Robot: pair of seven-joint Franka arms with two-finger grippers.
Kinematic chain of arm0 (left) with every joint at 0, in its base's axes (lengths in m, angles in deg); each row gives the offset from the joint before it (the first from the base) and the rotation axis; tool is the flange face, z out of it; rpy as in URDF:
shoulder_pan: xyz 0 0 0.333 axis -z
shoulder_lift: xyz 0 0 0 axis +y
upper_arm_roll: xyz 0 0 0.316 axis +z
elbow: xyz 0.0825 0 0 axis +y
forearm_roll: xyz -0.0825 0 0.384 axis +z
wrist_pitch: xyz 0 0 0 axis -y
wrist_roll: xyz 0.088 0 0 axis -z
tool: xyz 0 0 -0.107 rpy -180 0 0
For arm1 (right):
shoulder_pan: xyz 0 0 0.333 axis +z
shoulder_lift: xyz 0 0 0 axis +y
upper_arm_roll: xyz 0 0 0.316 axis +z
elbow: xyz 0.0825 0 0 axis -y
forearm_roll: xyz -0.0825 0 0.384 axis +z
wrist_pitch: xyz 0 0 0 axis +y
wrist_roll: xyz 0.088 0 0 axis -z
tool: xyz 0 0 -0.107 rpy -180 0 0
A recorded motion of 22 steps. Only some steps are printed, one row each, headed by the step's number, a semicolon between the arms.
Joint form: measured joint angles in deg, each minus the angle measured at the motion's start. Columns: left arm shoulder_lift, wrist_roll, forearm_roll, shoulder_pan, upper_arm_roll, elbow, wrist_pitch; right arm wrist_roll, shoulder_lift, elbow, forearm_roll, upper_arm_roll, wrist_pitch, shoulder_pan.
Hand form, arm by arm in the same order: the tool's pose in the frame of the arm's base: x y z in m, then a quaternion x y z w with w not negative. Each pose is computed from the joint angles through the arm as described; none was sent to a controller.
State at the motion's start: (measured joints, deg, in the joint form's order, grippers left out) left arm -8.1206 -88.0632 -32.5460 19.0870 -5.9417 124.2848 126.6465; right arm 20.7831 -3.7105 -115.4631 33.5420 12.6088 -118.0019 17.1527
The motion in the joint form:
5: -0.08 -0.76 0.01 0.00 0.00 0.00 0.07; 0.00 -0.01 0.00 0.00 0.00 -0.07 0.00
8: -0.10 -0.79 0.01 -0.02 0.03 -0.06 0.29; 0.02 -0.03 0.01 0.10 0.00 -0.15 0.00
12: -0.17 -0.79 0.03 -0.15 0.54 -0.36 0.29; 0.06 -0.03 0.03 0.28 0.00 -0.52 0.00
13: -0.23 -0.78 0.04 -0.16 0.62 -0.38 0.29; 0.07 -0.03 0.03 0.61 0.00 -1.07 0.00
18: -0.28 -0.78 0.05 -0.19 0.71 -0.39 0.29; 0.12 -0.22 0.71 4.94 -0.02 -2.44 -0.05
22: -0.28 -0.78 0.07 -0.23 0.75 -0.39 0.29; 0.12 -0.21 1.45 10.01 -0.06 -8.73 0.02
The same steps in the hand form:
5: 0.4687 -0.2403 0.4779 0.73585 0.62982 -0.14536 0.20180; 0.4635 0.3012 0.4983 -0.96442 0.04622 0.06084 0.25307
8: 0.4695 -0.2398 0.4789 0.73506 0.63043 -0.14383 0.20384; 0.4636 0.3012 0.4988 -0.96417 0.04688 0.06035 0.25406
12: 0.4728 -0.2348 0.4822 0.73167 0.63358 -0.14175 0.20768; 0.4643 0.3013 0.4995 -0.96363 0.04867 0.05793 0.25631
13: 0.4731 -0.2340 0.4829 0.73130 0.63389 -0.14127 0.20840; 0.4653 0.3014 0.5005 -0.96271 0.05125 0.05465 0.25997
18: 0.4735 -0.2329 0.4835 0.73069 0.63449 -0.14084 0.20901; 0.4684 0.3040 0.5120 -0.95118 0.06978 0.05200 0.29612
22: 0.4738 -0.2323 0.4835 0.73032 0.63494 -0.14062 0.20905; 0.4807 0.3038 0.5294 -0.93214 0.10466 0.01446 0.34635

